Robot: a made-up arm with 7 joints.
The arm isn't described. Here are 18 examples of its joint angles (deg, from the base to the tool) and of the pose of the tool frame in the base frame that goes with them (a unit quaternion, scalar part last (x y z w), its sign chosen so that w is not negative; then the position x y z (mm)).
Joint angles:
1: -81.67 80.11 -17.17 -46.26 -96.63 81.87 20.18
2: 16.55 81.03 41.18 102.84 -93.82 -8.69 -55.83
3: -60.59 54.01 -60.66 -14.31 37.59 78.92 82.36
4: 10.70 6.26 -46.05 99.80 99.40 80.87 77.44
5: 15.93 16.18 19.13 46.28 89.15 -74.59 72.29
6: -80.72 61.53 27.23 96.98 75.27 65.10 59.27
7: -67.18 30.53 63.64 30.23 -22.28 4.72 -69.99
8: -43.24 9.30 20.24 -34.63 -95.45 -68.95 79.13
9: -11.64 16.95 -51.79 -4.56 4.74 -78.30 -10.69
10: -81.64 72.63 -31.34 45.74 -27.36 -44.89 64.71
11: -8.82 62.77 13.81 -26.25 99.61 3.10 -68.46
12: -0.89 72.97 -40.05 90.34 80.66 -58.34 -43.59
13: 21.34 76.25 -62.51 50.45 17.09 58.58 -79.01
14: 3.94 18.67 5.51 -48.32 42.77 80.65 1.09
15: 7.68 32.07 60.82 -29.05 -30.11 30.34 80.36
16: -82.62 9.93 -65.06 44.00 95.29 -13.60 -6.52
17: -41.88 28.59 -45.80 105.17 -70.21 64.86 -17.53
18: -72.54 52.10 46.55 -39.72 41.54 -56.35 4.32
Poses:
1: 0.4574 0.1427 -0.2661 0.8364 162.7 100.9 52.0
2: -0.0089 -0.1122 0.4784 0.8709 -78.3 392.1 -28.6
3: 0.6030 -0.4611 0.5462 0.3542 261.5 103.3 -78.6
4: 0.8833 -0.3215 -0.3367 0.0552 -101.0 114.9 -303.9
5: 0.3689 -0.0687 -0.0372 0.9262 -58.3 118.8 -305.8
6: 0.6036 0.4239 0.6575 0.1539 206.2 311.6 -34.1
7: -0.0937 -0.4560 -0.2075 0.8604 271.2 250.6 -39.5
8: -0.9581 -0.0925 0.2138 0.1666 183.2 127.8 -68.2
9: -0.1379 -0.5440 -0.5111 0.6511 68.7 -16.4 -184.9
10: 0.0892 -0.6081 0.4536 0.6453 265.9 217.8 99.3
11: 0.8982 0.3855 0.0503 0.2052 164.0 184.5 -43.0
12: -0.1381 -0.7347 0.6589 0.0832 -43.4 354.5 -135.1
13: -0.1164 -0.9781 -0.0467 0.1661 -71.5 362.4 -115.3
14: 0.3481 0.3316 0.3756 0.7923 76.1 143.7 -164.6
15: 0.0761 -0.1013 0.8577 0.4982 53.3 252.7 -90.3
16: 0.8977 -0.3636 -0.2434 0.0524 309.4 -107.6 -109.1
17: -0.2638 0.8123 0.2487 0.4569 114.0 182.4 -280.5
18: -0.5928 0.7466 -0.3016 0.0137 109.7 124.6 86.2
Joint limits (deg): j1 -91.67..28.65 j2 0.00..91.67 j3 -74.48..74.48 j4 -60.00..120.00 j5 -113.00..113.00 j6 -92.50..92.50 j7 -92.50..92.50
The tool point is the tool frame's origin. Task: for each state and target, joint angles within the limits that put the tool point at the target. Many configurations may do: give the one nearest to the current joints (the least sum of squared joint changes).
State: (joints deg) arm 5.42 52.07 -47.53 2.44 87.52 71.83 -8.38
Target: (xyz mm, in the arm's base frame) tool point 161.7 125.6 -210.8
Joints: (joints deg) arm -18.57 41.08 -46.40 4.46 86.37 66.47 -8.38
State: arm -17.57 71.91 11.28 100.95 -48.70 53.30 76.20
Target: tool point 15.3 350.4 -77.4
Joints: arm -28.37 85.68 13.03 109.33 -48.20 67.48 76.20
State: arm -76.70 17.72 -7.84 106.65 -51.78 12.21 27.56
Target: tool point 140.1 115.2 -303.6
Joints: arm -49.49 16.60 -7.55 120.00 -48.21 27.45 27.56
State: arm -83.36 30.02 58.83 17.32 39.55 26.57 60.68
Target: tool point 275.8 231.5 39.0
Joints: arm -83.67 30.63 58.90 19.56 39.30 26.74 60.68
